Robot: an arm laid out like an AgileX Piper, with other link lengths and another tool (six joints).
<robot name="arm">
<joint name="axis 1" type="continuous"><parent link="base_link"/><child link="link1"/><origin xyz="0.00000 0.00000 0.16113"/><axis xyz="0 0 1"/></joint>
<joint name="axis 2" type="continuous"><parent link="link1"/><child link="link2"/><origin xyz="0.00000 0.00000 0.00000"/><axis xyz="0 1 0"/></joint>
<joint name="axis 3" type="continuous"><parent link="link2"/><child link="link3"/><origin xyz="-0.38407 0.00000 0.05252"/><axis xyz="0 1 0"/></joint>
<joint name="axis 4" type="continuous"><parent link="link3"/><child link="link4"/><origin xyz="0.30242 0.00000 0.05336"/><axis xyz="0.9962 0 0.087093"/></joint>
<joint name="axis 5" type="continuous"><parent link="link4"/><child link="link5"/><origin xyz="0.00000 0.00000 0.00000"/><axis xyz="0 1 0"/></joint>
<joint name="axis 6" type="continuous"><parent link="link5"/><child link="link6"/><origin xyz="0.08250 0.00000 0.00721"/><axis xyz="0.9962 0 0.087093"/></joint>
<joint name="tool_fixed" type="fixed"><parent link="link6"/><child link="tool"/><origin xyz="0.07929 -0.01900 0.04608" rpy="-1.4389 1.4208 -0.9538"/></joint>
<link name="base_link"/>
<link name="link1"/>
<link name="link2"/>
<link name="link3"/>
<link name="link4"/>
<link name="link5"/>
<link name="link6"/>
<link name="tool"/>
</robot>
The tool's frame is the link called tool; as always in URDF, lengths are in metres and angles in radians. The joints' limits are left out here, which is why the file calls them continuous.
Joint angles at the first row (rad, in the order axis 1, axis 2, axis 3, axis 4, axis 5, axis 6):
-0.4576 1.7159 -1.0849 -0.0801 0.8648 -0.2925
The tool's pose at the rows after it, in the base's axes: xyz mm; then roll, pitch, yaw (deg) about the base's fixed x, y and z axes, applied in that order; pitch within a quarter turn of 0, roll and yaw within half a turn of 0:
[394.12, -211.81, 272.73, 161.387, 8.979, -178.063]
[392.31, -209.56, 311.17, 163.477, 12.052, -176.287]
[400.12, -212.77, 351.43, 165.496, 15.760, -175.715]
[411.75, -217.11, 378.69, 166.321, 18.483, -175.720]
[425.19, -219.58, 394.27, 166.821, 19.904, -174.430]
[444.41, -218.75, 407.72, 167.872, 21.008, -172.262]
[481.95, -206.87, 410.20, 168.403, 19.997, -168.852]
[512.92, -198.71, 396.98, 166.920, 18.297, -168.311]
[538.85, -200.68, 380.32, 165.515, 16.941, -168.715]
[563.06, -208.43, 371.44, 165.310, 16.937, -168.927]
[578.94, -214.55, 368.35, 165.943, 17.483, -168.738]
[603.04, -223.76, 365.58, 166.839, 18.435, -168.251]
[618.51, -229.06, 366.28, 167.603, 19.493, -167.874]
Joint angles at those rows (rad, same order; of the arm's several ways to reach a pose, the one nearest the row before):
-0.4576 1.6552 -1.0980 -0.0939 0.8872 -0.3046
-0.4575 1.5960 -1.1377 -0.0905 0.9198 -0.3341
-0.4575 1.5710 -1.2200 -0.0842 0.9537 -0.3407
-0.4576 1.5778 -1.3023 -0.0708 0.9812 -0.3415
-0.4552 1.5998 -1.3707 -0.0553 1.0011 -0.3646
-0.4389 1.6336 -1.4468 -0.0517 1.0171 -0.3827
-0.3841 1.7145 -1.5631 -0.0670 1.0624 -0.3859
-0.3465 1.7985 -1.6512 -0.0697 1.1058 -0.3674
-0.3342 1.8813 -1.7320 -0.0657 1.1369 -0.3570
-0.3332 1.9567 -1.8235 -0.0636 1.1550 -0.3545
-0.3332 2.0031 -1.8856 -0.0679 1.1571 -0.3545
-0.3343 2.0772 -1.9964 -0.0698 1.1716 -0.3607
-0.3343 2.1245 -2.0752 -0.0698 1.1806 -0.3639

